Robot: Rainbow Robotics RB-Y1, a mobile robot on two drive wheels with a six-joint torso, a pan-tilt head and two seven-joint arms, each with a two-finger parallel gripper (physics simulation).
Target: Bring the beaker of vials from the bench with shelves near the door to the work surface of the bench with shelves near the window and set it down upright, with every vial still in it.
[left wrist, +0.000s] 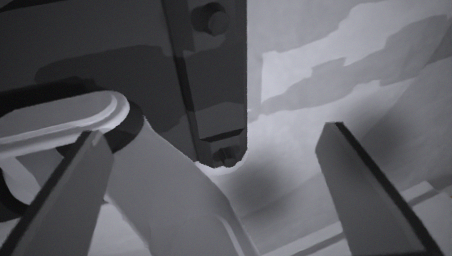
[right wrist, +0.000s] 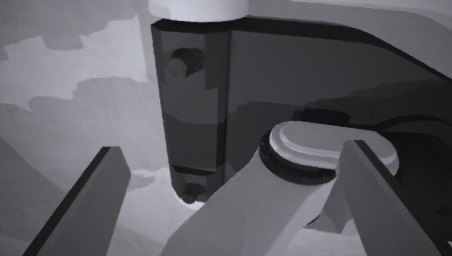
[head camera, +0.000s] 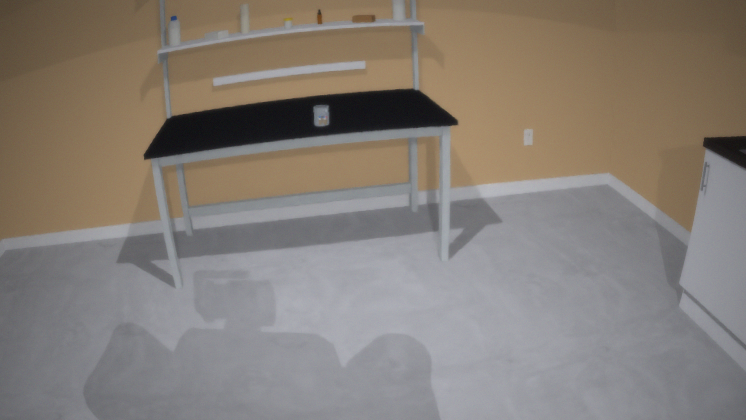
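Note:
The beaker of vials (head camera: 321,115) stands upright on the black top of a bench with a shelf (head camera: 234,130), right of the top's middle and near its front edge. Its vials are too small to tell apart. My left gripper (left wrist: 216,140) is open, with no object between its fingers. My right gripper (right wrist: 231,158) is open too, with no object between its fingers. Neither gripper shows in the head view, and both are well away from the beaker. A second bench with shelves does not show in the head view.
The bench's shelf (head camera: 313,29) holds several bottles and small containers, and a pale rail (head camera: 289,73) is on the wall below it. The bench's front legs (head camera: 444,198) stand on the grey floor (head camera: 522,313). A white cabinet (head camera: 717,245) with a dark top stands at the right.

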